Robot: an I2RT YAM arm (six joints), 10 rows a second.
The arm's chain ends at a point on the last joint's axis. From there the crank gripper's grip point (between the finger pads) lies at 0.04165 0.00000 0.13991 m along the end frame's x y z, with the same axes.
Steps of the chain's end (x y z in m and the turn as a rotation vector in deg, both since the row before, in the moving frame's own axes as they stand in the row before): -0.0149, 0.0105, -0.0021, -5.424, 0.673, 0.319; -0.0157, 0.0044, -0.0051, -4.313, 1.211, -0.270; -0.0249, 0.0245, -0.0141, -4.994, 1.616, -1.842; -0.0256, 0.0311, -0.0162, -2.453, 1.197, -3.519; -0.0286, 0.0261, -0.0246, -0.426, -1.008, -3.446; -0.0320, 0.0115, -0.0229, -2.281, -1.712, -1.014; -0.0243, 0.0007, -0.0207, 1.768, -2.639, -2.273; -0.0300, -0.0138, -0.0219, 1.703, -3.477, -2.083; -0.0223, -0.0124, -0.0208, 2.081, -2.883, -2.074; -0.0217, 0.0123, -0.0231, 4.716, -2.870, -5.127
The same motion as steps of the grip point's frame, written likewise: -0.0133, 0.0239, -0.0032, -5.424, 0.673, 0.319; -0.0127, 0.0147, -0.0064, -4.313, 1.211, -0.270; -0.0208, 0.0352, -0.0158, -4.994, 1.616, -1.842; -0.0226, 0.0344, -0.0172, -2.453, 1.197, -3.519; -0.0311, 0.0247, -0.0239, -0.426, -1.008, -3.446; -0.0362, 0.0164, -0.0218, -2.281, -1.712, -1.014; -0.0309, -0.0052, -0.0190, 1.768, -2.639, -2.273; -0.0387, -0.0194, -0.0197, 1.703, -3.477, -2.083; -0.0295, -0.0189, -0.0190, 2.081, -2.883, -2.074; -0.0294, -0.0027, -0.0218, 4.716, -2.870, -5.127
